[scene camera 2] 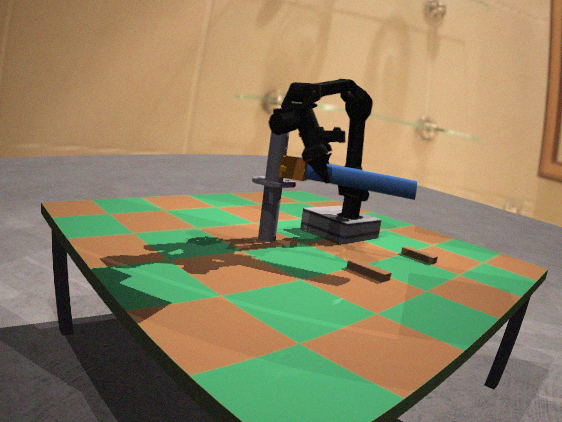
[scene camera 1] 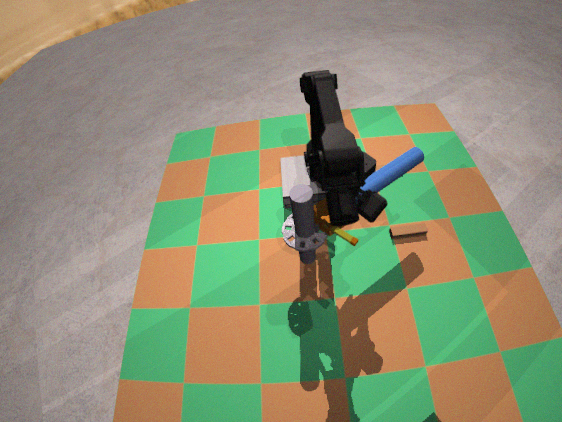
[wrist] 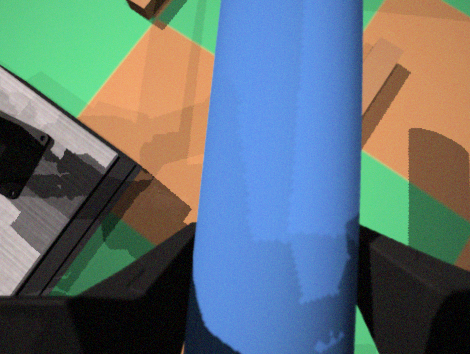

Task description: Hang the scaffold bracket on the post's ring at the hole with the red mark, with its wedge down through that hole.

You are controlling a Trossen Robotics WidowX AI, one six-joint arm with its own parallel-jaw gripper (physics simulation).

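The bracket's blue tube point(scene camera 1: 395, 168) point(scene camera 2: 372, 181) point(wrist: 285, 125) slopes down, in scene camera 2, from its orange head point(scene camera 2: 294, 168) to its free end. My gripper point(scene camera 1: 359, 199) point(scene camera 2: 322, 172) point(wrist: 267, 230) is shut on the tube near the head. The head is beside the grey post point(scene camera 1: 303, 217) point(scene camera 2: 269, 215), slightly above the ring point(scene camera 1: 310, 246) point(scene camera 2: 259, 180). A yellow wedge point(scene camera 1: 345, 234) sticks out from the head at a slant in scene camera 1. The red mark point(scene camera 2: 293, 185) shows at the ring's right edge. Whether the wedge touches a hole is hidden.
The arm's base point(scene camera 1: 294, 175) point(scene camera 2: 340, 225) point(wrist: 65, 130) stands behind the post. One brown block point(scene camera 1: 409, 232) point(scene camera 2: 369, 271) point(wrist: 382, 65) lies on the checkered table point(scene camera 1: 225, 345) point(scene camera 2: 300, 395), with another block point(scene camera 2: 419, 255) point(wrist: 147, 6) beyond it.
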